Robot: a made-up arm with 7 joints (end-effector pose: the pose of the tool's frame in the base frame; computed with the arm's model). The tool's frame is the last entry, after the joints. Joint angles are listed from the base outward.
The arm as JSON. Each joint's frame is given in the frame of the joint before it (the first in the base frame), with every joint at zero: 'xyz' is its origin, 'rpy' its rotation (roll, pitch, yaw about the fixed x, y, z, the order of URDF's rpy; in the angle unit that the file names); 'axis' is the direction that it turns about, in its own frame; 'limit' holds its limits. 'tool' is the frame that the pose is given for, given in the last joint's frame.
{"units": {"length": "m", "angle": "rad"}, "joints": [
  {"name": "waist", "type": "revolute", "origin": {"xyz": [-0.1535, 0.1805, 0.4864], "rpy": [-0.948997, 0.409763, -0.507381]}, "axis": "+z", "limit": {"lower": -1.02, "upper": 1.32}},
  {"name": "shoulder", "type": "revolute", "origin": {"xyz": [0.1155, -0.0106, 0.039], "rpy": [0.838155, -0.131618, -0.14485]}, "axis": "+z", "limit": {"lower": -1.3, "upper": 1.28}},
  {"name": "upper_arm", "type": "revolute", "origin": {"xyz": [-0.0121, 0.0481, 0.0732], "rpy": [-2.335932, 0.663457, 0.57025]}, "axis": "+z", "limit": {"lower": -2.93, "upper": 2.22}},
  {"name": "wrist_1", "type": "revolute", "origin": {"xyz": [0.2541, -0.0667, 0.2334], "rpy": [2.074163, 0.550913, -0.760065]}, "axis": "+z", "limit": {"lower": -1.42, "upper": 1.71}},
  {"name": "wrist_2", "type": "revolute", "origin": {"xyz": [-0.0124, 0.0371, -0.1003], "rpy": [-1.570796, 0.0, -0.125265]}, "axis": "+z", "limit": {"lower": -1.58, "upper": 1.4}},
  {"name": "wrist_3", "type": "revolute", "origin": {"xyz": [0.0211, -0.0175, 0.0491], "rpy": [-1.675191, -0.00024, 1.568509]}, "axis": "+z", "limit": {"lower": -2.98, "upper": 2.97}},
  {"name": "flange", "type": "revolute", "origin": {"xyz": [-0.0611, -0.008, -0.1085], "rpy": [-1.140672, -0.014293, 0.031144]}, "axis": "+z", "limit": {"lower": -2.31, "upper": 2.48}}
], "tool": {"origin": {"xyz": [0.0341, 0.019, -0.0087], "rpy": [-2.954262, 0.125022, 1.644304]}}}
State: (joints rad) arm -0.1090 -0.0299 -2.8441 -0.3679 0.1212 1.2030 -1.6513
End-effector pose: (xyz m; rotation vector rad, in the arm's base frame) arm -0.4680 0.3726 0.7336 -0.4436 -0.5932 0.4515
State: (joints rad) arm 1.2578 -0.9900 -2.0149 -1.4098 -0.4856 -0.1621 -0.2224
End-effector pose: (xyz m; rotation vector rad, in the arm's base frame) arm 0.1583 0.5047 0.6387 0.4208 0.9309 -0.9003
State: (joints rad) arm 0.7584 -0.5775 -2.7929 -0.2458 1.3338 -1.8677 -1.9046
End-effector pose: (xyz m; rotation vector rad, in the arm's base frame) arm -0.1425 0.4754 0.9195 -0.5632 0.7590 -2.3600
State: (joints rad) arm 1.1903 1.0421 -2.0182 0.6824 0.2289 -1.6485 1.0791
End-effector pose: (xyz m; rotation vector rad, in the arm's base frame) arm -0.0586 -0.2254 0.7913 2.8953 0.1057 0.7512
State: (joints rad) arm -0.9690 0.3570 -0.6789 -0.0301 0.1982 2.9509 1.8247
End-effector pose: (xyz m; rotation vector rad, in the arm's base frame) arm 0.3288 0.5165 0.3037 0.6065 0.8141 -0.7371
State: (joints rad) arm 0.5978 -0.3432 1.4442 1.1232 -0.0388 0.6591 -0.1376
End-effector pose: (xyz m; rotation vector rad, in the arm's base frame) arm -0.4079 0.3908 0.2336 -1.6633 0.4592 1.6941
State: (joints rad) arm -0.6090 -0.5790 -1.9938 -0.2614 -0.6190 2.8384 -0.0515
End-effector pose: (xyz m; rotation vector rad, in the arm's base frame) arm 0.0765 0.5847 0.6804 0.7091 -0.8924 2.5881
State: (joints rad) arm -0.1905 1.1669 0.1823 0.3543 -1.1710 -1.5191 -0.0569
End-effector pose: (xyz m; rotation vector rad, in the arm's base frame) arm -0.2904 0.3631 0.3319 0.5597 -0.6967 1.3489
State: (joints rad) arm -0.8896 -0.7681 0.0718 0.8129 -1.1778 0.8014 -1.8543
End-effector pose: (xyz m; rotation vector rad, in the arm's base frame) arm 0.3041 0.0930 0.3797 -1.3400 0.5809 -1.2682
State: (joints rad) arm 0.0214 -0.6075 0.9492 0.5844 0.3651 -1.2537 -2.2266
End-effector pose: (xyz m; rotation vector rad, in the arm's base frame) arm -0.0495 0.2188 0.0593 1.6689 1.3295 1.0557
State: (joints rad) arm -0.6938 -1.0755 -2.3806 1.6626 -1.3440 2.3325 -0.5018
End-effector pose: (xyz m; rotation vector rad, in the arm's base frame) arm 0.2192 0.3593 0.5244 0.8174 -2.4470 -1.6080
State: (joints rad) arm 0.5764 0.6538 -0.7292 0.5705 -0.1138 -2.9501 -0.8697
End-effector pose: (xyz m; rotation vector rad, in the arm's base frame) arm -0.3467 0.5502 0.7066 -1.6252 -0.0184 -1.7525
